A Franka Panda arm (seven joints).
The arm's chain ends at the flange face. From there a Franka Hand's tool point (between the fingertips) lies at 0.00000 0.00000 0.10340 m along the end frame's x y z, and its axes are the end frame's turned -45 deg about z.
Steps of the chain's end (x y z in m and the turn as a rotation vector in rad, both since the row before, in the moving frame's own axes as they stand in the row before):
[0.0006 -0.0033 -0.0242 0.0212 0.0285 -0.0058]
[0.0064 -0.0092 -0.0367 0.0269 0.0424 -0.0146]
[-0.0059 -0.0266 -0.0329 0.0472 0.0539 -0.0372]
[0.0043 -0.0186 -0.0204 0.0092 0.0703 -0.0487]
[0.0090 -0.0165 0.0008 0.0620 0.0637 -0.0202]
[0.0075 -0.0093 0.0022 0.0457 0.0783 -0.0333]
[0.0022 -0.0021 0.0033 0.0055 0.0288 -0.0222]
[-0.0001 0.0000 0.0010 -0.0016 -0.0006 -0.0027]
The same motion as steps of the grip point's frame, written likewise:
[0.0064 -0.0014 -0.0243 -0.0052 0.0351 -0.0058]
[0.0161 -0.0009 -0.0368 -0.0110 0.0490 -0.0146]
[0.0220 -0.0226 -0.0332 -0.0047 0.0715 -0.0372]
[0.0221 -0.0058 -0.0207 -0.0432 0.0562 -0.0487]
[0.0272 -0.0053 0.0004 -0.0012 0.0889 -0.0202]
[0.0210 0.0010 0.0018 -0.0231 0.0877 -0.0333]
[0.0056 0.0017 0.0033 -0.0165 0.0243 -0.0222]
[-0.0002 0.0000 0.0010 -0.0007 -0.0016 -0.0027]

